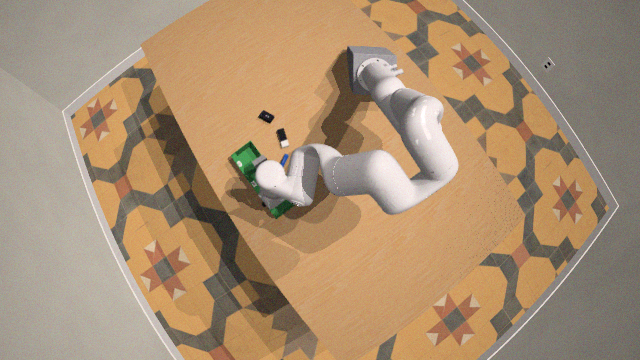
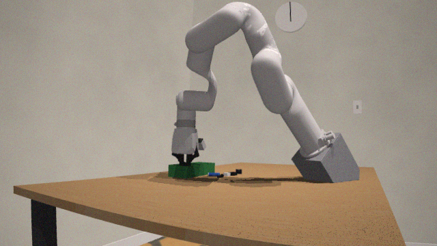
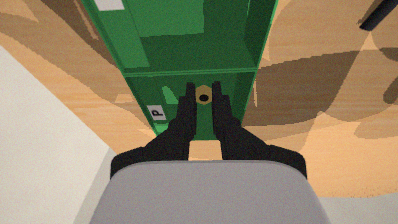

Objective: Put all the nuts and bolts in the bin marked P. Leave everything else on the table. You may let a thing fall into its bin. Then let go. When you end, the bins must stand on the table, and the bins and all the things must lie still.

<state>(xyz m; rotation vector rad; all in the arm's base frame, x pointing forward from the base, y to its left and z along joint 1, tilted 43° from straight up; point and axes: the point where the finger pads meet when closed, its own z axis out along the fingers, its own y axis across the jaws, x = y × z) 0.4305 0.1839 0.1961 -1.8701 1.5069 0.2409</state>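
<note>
Right now my hand is 100 mm to the left of the black bolt, 100 mm past it and 30 mm above it. Round my hand: blue cylindrical battery 120 mm to the right, 50 mm behind, 30 mm below; then brass nut 20 mm below; then green bin 80 mm to the right, 30 mm ahead, 20 mm below.
</note>
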